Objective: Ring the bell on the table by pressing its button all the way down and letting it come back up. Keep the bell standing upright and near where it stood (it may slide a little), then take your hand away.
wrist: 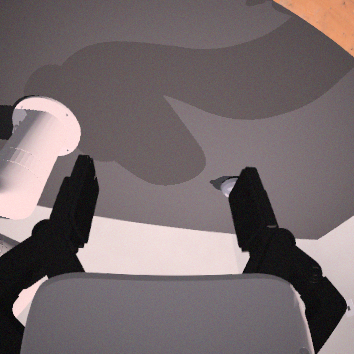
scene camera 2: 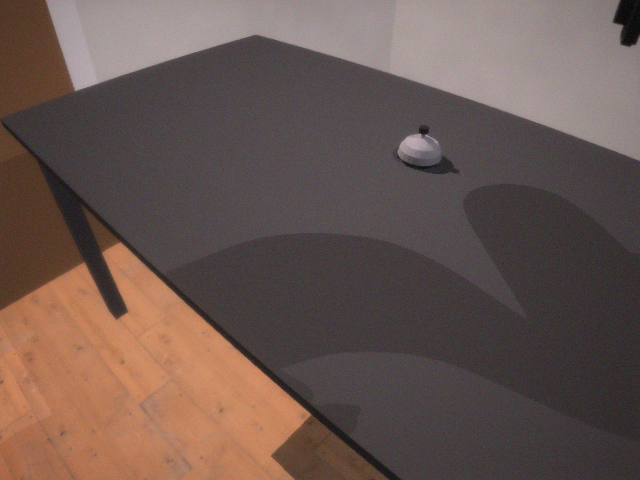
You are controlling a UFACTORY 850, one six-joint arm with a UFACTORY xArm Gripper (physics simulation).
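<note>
A white dome bell [scene camera 2: 419,150] with a black button [scene camera 2: 423,129] on top stands upright on the dark table, towards its far long edge. In the wrist view the bell [wrist: 228,187] shows in part beside the right-hand finger, which hides the rest of it; its button cannot be made out there. My gripper [wrist: 167,176] is open, with its two black fingers wide apart and nothing between them. It is high above the table and away from the bell. In the scene view a black fingertip part shows at the top right corner, well above the table.
The dark table [scene camera 2: 268,155] [wrist: 280,150] carries broad shadows of the arm. The white arm base [wrist: 37,155] stands at the left in the wrist view. A pale wall rises behind the far edge. A brown panel [scene camera 2: 31,217] is at the left, and wooden floor [scene camera 2: 129,382] lies below.
</note>
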